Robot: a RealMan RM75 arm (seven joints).
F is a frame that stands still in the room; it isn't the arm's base.
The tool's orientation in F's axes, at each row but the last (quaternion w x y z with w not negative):
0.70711 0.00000 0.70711 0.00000
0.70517 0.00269 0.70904 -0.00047
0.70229 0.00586 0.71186 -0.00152
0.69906 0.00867 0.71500 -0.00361
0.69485 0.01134 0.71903 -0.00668
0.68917 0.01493 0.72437 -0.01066
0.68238 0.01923 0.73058 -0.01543
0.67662 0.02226 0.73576 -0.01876
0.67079 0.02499 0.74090 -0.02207
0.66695 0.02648 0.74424 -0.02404
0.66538 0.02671 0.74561 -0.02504
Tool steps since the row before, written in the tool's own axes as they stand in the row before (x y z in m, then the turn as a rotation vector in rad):
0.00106 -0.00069 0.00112 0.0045 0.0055 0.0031
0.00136 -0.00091 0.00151 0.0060 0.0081 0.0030
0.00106 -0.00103 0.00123 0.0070 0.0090 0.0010
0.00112 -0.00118 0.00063 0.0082 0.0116 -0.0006
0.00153 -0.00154 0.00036 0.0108 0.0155 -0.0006
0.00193 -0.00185 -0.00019 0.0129 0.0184 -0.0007
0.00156 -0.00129 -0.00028 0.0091 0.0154 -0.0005
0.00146 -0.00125 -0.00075 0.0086 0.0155 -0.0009
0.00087 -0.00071 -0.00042 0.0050 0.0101 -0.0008
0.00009 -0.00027 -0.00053 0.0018 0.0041 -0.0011
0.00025 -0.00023 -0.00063 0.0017 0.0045 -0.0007
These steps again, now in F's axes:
0.00112 -0.00069 -0.00106 0.0031 0.0055 -0.0045
0.00150 -0.00091 -0.00137 0.0030 0.0081 -0.0060
0.00120 -0.00104 -0.00108 0.0010 0.0090 -0.0070
0.00058 -0.00118 -0.00114 -0.0006 0.0117 -0.0081
0.00027 -0.00154 -0.00155 -0.0006 0.0156 -0.0107
-0.00035 -0.00183 -0.00193 -0.0007 0.0185 -0.0128
-0.00045 -0.00126 -0.00154 -0.0004 0.0155 -0.0090
-0.00094 -0.00119 -0.00140 -0.0007 0.0156 -0.0085
-0.00055 -0.00067 -0.00082 -0.0006 0.0102 -0.0049
-0.00055 -0.00023 -0.00003 -0.0010 0.0042 -0.0017
-0.00067 -0.00018 -0.00018 -0.0006 0.0046 -0.0016

